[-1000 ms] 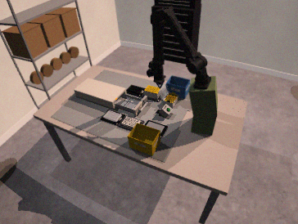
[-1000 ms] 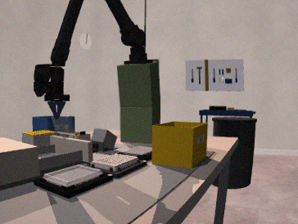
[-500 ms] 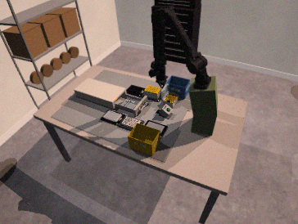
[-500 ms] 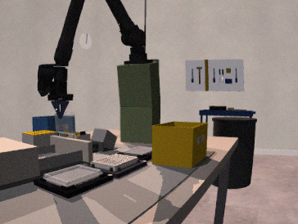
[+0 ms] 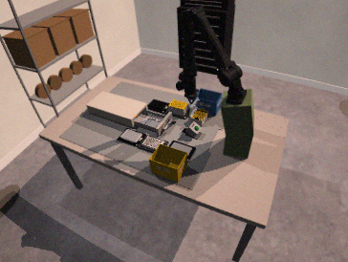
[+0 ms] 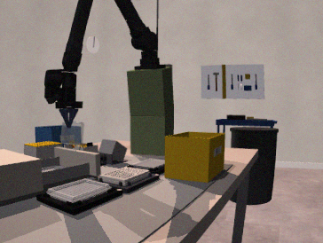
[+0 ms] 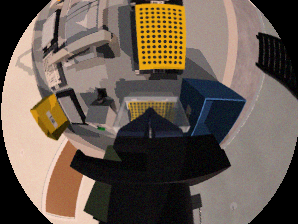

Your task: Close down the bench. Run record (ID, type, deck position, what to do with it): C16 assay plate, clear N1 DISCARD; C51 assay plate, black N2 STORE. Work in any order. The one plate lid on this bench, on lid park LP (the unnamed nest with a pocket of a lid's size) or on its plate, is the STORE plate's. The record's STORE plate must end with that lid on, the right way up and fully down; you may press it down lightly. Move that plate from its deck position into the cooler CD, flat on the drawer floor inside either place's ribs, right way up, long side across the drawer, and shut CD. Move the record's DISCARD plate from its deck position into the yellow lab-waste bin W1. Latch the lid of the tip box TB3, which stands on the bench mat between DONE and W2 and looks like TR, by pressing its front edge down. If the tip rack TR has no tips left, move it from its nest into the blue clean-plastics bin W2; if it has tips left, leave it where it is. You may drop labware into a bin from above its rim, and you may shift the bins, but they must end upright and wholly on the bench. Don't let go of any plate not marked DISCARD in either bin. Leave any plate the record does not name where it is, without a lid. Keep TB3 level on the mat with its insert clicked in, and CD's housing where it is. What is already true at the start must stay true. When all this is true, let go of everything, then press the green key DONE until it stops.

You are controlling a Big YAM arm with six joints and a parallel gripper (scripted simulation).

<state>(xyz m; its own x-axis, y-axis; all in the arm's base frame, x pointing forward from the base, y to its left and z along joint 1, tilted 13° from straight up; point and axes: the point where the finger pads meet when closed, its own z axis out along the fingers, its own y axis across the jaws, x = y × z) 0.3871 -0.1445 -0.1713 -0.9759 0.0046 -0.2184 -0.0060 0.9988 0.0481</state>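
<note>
My gripper is now 6 cm past the tip box TB3 and 7 cm above it. The rest, counted from my hand: DONE key block: 9 cm behind, 15 cm to the left, 8 cm below; then blue bin W2: 6 cm behind, 16 cm to the right, 9 cm below; then yellow-topped tip rack TR: 11 cm ahead, 2 cm to the right, 8 cm below.
</note>
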